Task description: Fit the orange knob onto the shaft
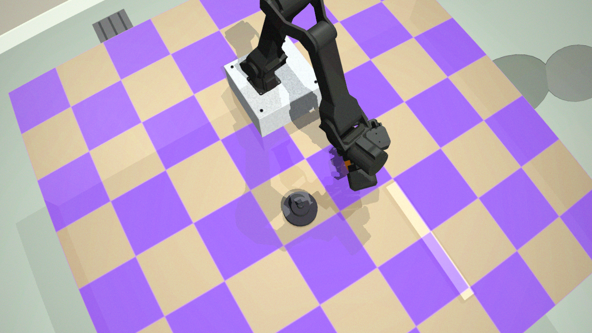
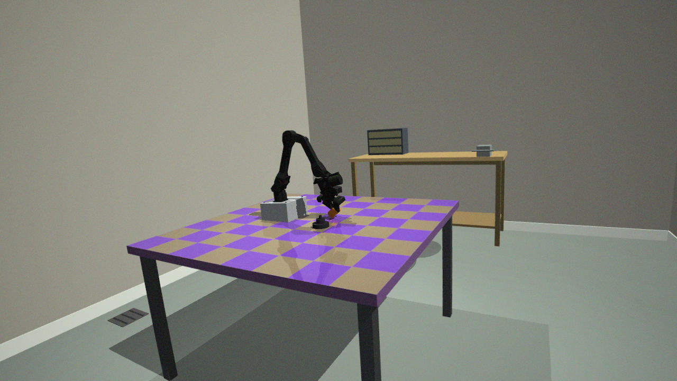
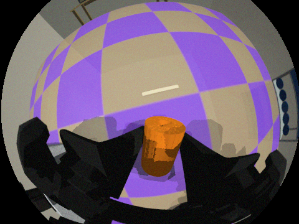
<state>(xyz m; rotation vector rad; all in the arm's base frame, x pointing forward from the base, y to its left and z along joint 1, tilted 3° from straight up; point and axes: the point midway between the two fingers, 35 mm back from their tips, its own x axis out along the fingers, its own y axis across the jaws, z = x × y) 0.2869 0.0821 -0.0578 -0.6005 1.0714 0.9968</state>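
My gripper tip is now 200 mm to the left of the D-shaped shaft. The rest, counted from my gripper tip: orange knob (10 mm behind, 20 mm to the right).
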